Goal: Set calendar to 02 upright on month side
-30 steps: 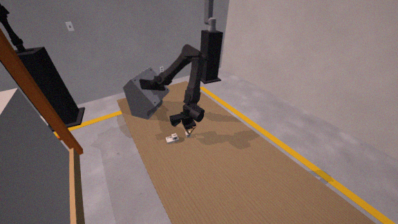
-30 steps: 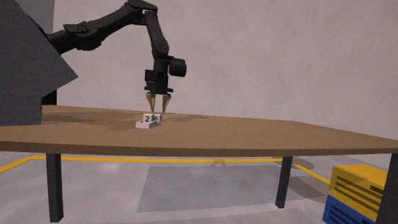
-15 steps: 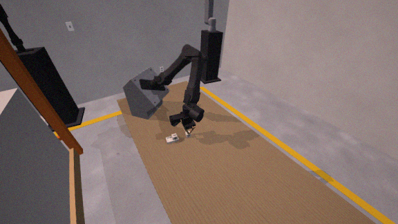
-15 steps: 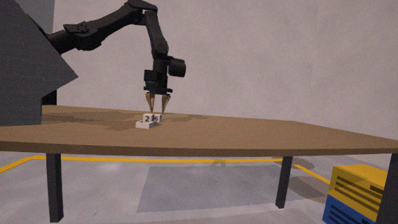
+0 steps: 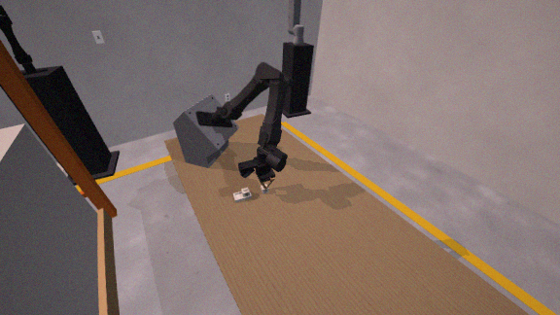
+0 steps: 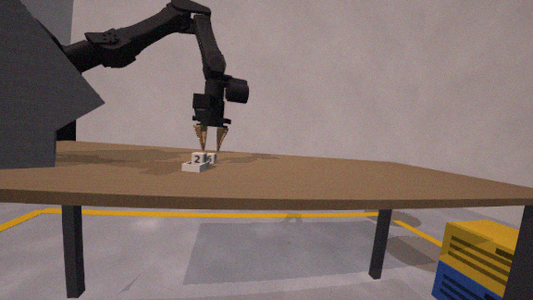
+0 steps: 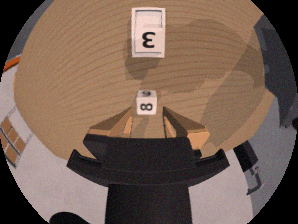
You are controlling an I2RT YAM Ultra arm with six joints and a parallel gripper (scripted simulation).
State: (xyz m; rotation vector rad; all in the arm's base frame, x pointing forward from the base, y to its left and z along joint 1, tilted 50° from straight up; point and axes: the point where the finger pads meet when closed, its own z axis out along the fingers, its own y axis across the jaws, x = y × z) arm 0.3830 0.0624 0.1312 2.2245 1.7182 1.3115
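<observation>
The small white tray is 11 cm to the right of my hand, 4 cm below it and 1 cm behind it.
</observation>
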